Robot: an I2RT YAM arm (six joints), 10 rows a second.
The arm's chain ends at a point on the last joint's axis. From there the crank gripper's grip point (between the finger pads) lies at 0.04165 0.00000 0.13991 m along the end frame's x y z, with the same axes.
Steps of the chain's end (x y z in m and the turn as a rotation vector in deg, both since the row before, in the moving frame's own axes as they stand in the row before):
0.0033, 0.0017, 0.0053, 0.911, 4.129, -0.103
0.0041, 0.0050, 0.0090, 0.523, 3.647, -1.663
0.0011, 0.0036, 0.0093, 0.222, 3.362, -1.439
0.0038, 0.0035, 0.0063, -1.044, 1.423, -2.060
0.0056, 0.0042, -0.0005, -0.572, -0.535, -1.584
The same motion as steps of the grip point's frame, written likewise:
0.0133, -0.0006, 0.0019, 0.911, 4.129, -0.103
0.0129, 0.0024, 0.0061, 0.523, 3.647, -1.663
0.0092, 0.0019, 0.0066, 0.222, 3.362, -1.439
0.0073, 0.0045, 0.0052, -1.044, 1.423, -2.060
0.0043, 0.0045, -0.0001, -0.572, -0.535, -1.584

